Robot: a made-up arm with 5 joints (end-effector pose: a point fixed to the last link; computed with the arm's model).
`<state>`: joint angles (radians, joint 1 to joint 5).
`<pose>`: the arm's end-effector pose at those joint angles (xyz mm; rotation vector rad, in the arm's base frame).
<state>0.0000 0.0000 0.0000 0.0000 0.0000</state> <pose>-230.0 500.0 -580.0 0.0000 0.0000 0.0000</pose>
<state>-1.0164 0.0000 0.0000 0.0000 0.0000</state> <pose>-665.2 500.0 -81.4 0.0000 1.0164 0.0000</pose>
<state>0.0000 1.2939 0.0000 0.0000 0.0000</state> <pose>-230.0 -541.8 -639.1 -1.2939 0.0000 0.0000</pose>
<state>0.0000 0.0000 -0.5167 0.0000 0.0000</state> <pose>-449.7 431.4 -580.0 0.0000 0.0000 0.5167</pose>
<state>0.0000 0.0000 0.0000 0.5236 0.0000</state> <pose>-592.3 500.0 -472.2 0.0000 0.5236 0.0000</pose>
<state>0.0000 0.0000 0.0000 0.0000 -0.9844</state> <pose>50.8 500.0 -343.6 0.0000 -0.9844 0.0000</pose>
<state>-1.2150 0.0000 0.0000 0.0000 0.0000</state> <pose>-680.0 500.0 52.7 0.0000 1.2150 0.0000</pose>
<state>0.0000 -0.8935 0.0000 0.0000 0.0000</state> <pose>-230.0 805.3 102.8 0.8935 0.0000 0.0000</pose>
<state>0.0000 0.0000 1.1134 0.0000 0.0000</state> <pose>184.9 266.7 -580.0 0.0000 0.0000 -1.1134</pose>
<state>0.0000 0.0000 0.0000 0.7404 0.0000</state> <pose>-717.2 500.0 -375.4 0.0000 0.7404 0.0000</pose>
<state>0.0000 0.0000 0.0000 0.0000 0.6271</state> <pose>-468.2 500.0 -554.6 0.0000 0.6271 0.0000</pose>
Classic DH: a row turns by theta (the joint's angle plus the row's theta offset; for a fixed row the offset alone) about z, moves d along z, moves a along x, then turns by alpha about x. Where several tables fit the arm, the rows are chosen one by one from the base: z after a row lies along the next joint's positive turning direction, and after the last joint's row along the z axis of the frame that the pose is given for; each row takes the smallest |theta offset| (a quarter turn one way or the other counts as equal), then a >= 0, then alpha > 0; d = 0 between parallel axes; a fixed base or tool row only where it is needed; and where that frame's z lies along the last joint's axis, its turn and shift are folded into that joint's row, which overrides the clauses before.
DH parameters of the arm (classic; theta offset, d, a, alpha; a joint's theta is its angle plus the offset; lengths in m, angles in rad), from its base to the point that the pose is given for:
base (fixed): 0 0.06 0 1.5708
joint 1: 1.5708 0.06 0.02 -1.5708
joint 2: 1.5708 0.21 0.11 -1.5708
joint 3: 1.5708 -0.07 0 1.5708
joint 4: -1.2925 0 -0.364 0
joint 5: 1.2925 0.45 0.08 1.5708
tool (fixed): 0 -0.38 0 0

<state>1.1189 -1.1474 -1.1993 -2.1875 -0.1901</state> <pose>-1041.6 -212.3 87.4 -1.6043 1.5723 -0.2989</pose>
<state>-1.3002 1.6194 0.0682 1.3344 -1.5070</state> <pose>-626.7 -362.9 299.6 -1.2817 0.8070 1.0882</pose>
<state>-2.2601 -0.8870 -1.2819 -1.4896 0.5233</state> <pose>738.4 675.1 24.5 1.1551 0.5096 -0.8064</pose>
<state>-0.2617 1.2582 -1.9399 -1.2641 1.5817</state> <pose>-782.1 -493.2 -62.4 -0.9324 1.5817 1.7455</pose>
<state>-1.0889 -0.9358 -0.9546 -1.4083 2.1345</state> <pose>-91.7 565.9 574.3 1.0626 1.1288 0.7516</pose>
